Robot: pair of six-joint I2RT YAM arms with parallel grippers.
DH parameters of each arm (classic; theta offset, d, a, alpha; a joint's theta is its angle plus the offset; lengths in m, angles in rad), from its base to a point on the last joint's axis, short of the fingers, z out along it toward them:
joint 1: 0 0.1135 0.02 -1.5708
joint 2: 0 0 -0.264 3.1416
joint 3: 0.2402 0 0.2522 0
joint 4: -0.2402 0 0.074 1.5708
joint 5: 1.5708 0 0 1.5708
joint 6: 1.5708 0.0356 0 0
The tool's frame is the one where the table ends.
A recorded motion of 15 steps. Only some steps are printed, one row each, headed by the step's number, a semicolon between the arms.
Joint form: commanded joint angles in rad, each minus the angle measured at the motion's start. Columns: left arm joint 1, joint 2, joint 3, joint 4, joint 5, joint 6; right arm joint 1, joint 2, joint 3, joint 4, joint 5, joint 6.
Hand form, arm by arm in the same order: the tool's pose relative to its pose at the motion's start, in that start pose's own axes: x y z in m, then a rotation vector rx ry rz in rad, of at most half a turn. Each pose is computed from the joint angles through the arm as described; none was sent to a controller.
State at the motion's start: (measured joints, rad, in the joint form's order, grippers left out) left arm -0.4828 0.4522 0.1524 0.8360 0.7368 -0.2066; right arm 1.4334 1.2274 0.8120 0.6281 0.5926 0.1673
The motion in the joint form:
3: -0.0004 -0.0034 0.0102 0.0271 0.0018 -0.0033; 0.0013 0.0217 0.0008 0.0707 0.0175 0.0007
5: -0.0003 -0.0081 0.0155 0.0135 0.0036 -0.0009; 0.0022 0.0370 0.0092 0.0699 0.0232 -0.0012
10: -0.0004 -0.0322 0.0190 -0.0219 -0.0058 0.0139; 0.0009 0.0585 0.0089 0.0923 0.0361 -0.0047
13: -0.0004 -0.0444 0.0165 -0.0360 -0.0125 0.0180; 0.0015 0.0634 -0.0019 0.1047 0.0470 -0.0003
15: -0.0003 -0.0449 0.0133 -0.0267 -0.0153 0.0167; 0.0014 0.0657 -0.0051 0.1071 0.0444 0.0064
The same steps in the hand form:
3: -0.0064 -0.0007 0.0008 0.0083 -0.0292 0.0239; -0.0007 0.0018 0.0027 0.0092 -0.0430 0.0291
5: -0.0075 -0.0008 0.0011 0.0094 -0.0262 0.0240; 0.0016 0.0033 0.0054 0.0151 -0.0374 0.0231
10: -0.0089 -0.0018 0.0000 -0.0010 -0.0225 0.0334; 0.0062 0.0037 0.0083 0.0290 -0.0402 0.0200
13: -0.0085 -0.0024 -0.0010 -0.0083 -0.0207 0.0345; 0.0099 0.0026 0.0079 0.0396 -0.0391 0.0228
15: -0.0085 -0.0026 -0.0014 -0.0101 -0.0261 0.0376; 0.0114 0.0024 0.0079 0.0374 -0.0363 0.0276

